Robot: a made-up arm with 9 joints. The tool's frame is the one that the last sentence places.
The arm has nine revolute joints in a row. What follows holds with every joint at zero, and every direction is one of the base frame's.
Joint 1 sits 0.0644 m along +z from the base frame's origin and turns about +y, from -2.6 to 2.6 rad.
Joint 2 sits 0.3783 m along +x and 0.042 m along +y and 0.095 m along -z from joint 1 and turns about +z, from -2.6 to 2.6 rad.
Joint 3 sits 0.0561 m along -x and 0.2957 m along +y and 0.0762 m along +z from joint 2 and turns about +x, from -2.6 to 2.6 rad.
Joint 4 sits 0.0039 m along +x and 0.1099 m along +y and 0.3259 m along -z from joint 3 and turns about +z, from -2.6 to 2.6 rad.
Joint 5 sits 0.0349 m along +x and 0.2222 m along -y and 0.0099 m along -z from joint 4 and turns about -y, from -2.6 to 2.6 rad.
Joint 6 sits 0.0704 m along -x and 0.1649 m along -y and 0.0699 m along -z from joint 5 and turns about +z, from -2.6 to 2.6 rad.
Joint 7 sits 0.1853 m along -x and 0.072 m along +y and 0.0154 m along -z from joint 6 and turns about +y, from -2.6 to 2.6 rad.
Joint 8 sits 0.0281 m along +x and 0.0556 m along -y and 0.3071 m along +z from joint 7 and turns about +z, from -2.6 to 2.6 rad.
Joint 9 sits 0.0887 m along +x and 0.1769 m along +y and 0.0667 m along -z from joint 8 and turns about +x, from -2.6 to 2.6 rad.
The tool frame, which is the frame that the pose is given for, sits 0.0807 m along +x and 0.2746 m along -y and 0.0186 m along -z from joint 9; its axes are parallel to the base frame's.
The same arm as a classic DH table. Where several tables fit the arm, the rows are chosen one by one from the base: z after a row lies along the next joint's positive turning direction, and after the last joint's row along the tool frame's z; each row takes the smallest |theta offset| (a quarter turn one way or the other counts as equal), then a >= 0, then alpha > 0; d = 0 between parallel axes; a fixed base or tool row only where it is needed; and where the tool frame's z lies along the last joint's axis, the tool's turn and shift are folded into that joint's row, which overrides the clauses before.
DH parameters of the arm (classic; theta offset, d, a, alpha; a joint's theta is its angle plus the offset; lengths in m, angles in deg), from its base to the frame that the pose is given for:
base (fixed): 0 0.0644 0 -90
joint 1: 0 0.042 0.3783 90
joint 2: 90 -0.0188 0.2957 90
joint 3: 0 -0.0522 0.1099 -90
joint 4: -90 -0.3358 0.0349 90
joint 5: 0 0.3871 -0.0704 -90
joint 6: 0 -0.0853 -0.1853 -90
joint 7: 0 0.0164 0.0281 90
joint 8: 90 0.2404 0.1769 90
joint 9: 0 0.1694 -0.2746 -90
tool (fixed): -90 -0.0186 0 0
Joint limits (deg, base to tool): -148.97..148.97 -148.97..148.97 -148.97..148.97 -148.97..148.97 -148.97..148.97 -148.97..148.97 -148.97..148.97 -148.97..148.97 -148.97..148.97

